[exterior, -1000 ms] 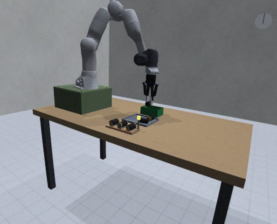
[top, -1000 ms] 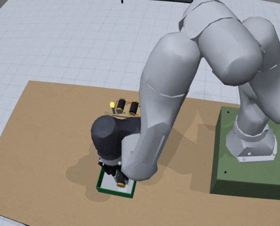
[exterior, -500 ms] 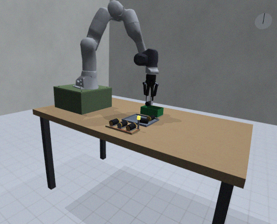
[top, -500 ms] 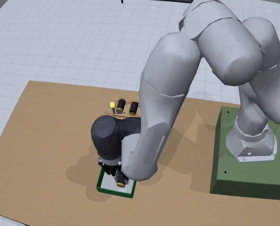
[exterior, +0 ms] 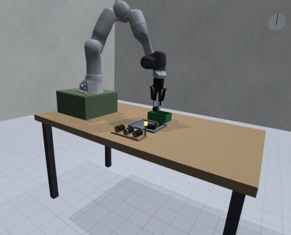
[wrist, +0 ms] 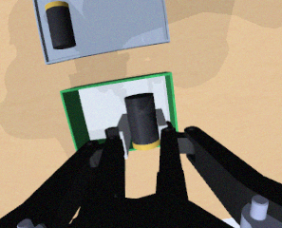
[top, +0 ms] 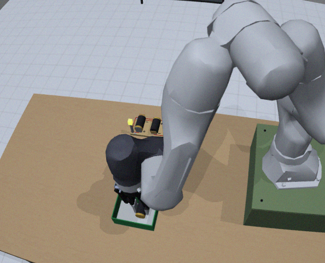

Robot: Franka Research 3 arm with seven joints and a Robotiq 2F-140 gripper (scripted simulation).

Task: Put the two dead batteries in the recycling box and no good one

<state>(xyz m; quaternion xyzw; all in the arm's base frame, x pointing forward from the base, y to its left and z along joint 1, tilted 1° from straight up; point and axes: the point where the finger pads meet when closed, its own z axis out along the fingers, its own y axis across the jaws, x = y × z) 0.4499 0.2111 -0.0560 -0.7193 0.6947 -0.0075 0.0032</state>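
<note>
The green recycling box lies 30 mm ahead of my hand and 90 mm below it. The rest, counted from my hand: bulb: 150 mm ahead, 360 mm to the right, 30 mm below; then grey bulb post: 150 mm ahead, 360 mm to the right, 70 mm below; then tray: 50 mm ahead, 190 mm to the right, 100 mm below.
</note>
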